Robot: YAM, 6 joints.
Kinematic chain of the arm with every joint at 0, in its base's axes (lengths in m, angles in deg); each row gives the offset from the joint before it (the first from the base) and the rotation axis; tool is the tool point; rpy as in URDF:
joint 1: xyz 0 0 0.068 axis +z
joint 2: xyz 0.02 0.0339 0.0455 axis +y
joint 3: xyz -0.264 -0.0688 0 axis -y
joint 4: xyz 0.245 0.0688 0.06 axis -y
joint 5: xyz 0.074 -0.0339 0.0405 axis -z
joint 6: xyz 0.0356 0 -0.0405 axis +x
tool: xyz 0 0 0 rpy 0 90 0
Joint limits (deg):
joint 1: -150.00..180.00
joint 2: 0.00..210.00
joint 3: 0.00..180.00
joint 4: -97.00..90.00
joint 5: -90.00..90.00
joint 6: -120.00..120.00
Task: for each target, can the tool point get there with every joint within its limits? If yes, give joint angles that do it. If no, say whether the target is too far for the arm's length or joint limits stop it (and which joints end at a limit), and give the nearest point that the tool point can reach.
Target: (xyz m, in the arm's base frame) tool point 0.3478 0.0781 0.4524
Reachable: yes | joints 11.28 96.25 114.18 -48.98 -13.88 -37.67
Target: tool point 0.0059 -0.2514 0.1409
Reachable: yes | joints -82.00 98.66 50.88 -53.87 55.06 -20.84
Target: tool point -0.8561 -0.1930 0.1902
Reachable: no: too far | nearest point -0.5888 -0.1327 0.1668 | short by 0.275 m
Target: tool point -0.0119 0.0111 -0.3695
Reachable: no: joint limits stop it (at a limit: joint 2) | nearest point -0.0358 0.0334 -0.3202 | short by 0.059 m
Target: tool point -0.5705 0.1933 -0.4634
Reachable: no: too far | nearest point -0.4488 0.1521 -0.3017 | short by 0.207 m
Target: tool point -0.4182 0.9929 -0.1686
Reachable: no: too far | nearest point -0.2425 0.5757 -0.0478 | short by 0.469 m
